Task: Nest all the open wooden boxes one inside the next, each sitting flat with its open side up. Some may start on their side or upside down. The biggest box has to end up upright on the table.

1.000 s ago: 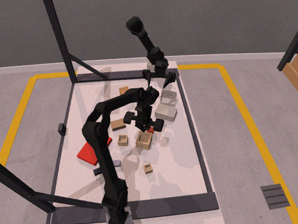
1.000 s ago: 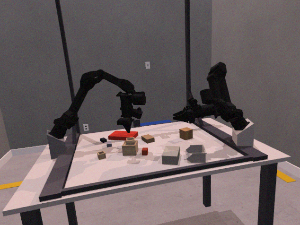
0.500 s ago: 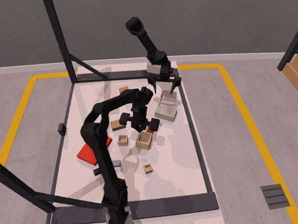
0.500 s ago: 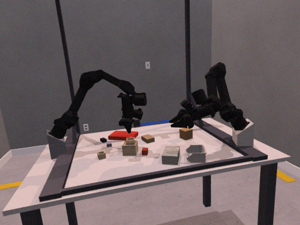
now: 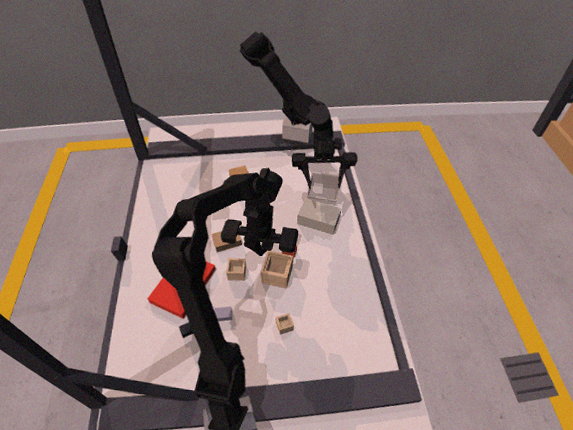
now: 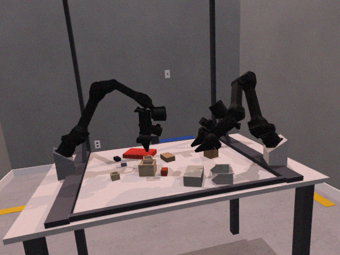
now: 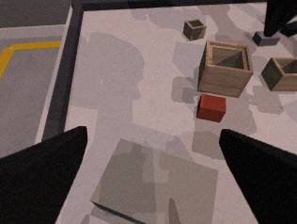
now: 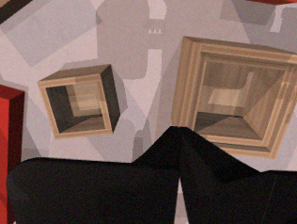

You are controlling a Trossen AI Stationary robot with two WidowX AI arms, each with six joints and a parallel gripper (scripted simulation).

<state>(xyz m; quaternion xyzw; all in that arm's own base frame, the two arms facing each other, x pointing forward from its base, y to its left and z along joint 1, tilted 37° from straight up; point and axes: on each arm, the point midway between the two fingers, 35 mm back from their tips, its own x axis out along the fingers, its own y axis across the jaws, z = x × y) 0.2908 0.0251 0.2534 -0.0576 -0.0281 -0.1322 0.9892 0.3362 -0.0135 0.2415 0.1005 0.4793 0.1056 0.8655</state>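
My right gripper is now 130 mm past the flat brown block, 120 mm above it and 90 mm to the right of it. Round my right hand: red cube 120 mm below, 80 mm to the left, 70 mm ahead; then red slab 210 mm behind, 120 mm below, 80 mm to the right; then dark block 200 mm to the right, 150 mm behind, 120 mm below.
Right now my left hand is 3 cm to the left of the grey closed block and 14 cm above it. Also, from my left hand: red cube: 7 cm behind, 17 cm to the right, 15 cm below; grey open box: 9 cm to the left, 14 cm below; brown cube: 28 cm behind, 8 cm to the left, 14 cm below.
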